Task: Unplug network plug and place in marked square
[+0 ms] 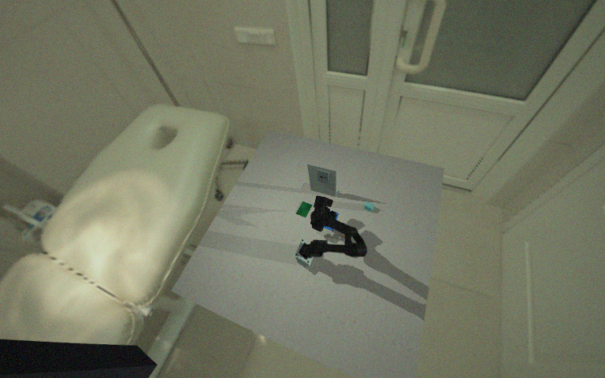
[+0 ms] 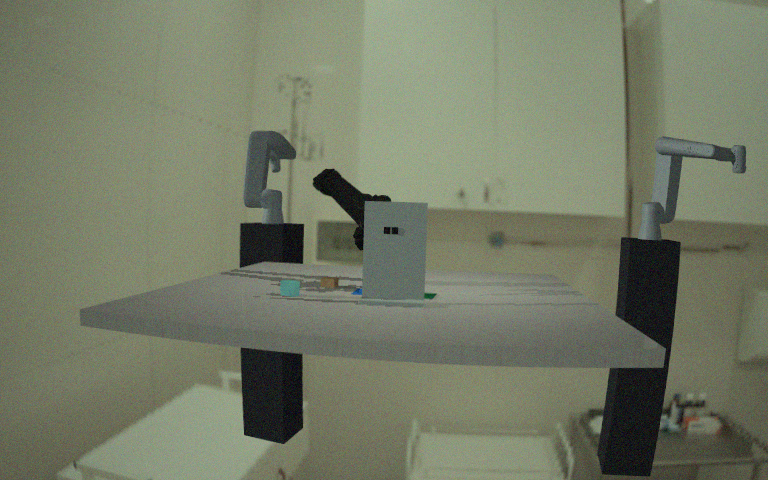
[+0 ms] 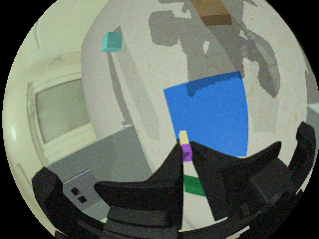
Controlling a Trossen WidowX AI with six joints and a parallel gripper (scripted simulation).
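Now: gripper tip 10 mm past the blue square and 60 mm above it. Also, from my gripper tip: network plug (right at my gripper tip); then grey panel (150 mm ahead, 90 mm to the left, 60 mm above).
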